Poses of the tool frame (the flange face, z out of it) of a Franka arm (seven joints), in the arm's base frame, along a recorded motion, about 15 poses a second.
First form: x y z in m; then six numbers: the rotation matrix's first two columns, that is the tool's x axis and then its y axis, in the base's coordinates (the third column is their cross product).
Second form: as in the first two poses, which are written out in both.
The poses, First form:
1: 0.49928 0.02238 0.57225 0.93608 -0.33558 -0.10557 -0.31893 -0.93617 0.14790
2: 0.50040 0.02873 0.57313 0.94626 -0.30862 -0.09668 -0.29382 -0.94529 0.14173
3: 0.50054 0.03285 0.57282 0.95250 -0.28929 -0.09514 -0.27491 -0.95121 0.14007
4: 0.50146 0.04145 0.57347 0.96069 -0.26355 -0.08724 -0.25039 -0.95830 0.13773
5: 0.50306 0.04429 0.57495 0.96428 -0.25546 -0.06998 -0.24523 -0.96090 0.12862
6: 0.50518 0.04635 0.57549 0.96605 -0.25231 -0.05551 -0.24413 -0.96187 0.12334
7: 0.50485 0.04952 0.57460 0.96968 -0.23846 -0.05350 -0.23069 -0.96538 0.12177
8: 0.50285 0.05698 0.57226 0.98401 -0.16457 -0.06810 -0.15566 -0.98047 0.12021
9: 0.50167 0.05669 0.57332 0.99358 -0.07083 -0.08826 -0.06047 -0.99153 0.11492
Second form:
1: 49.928 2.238 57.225 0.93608 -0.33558 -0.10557 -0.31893 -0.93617 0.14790
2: 50.040 2.873 57.313 0.94626 -0.30862 -0.09668 -0.29382 -0.94529 0.14173
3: 50.054 3.285 57.282 0.95250 -0.28929 -0.09514 -0.27491 -0.95121 0.14007
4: 50.146 4.145 57.347 0.96069 -0.26355 -0.08724 -0.25039 -0.95830 0.13773
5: 50.306 4.429 57.495 0.96428 -0.25546 -0.06998 -0.24523 -0.96090 0.12862
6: 50.518 4.635 57.549 0.96605 -0.25231 -0.05551 -0.24413 -0.96187 0.12334
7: 50.485 4.952 57.460 0.96968 -0.23846 -0.05350 -0.23069 -0.96538 0.12177
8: 50.285 5.698 57.226 0.98401 -0.16457 -0.06810 -0.15566 -0.98047 0.12021
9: 50.167 5.669 57.332 0.99358 -0.07083 -0.08826 -0.06047 -0.99153 0.11492
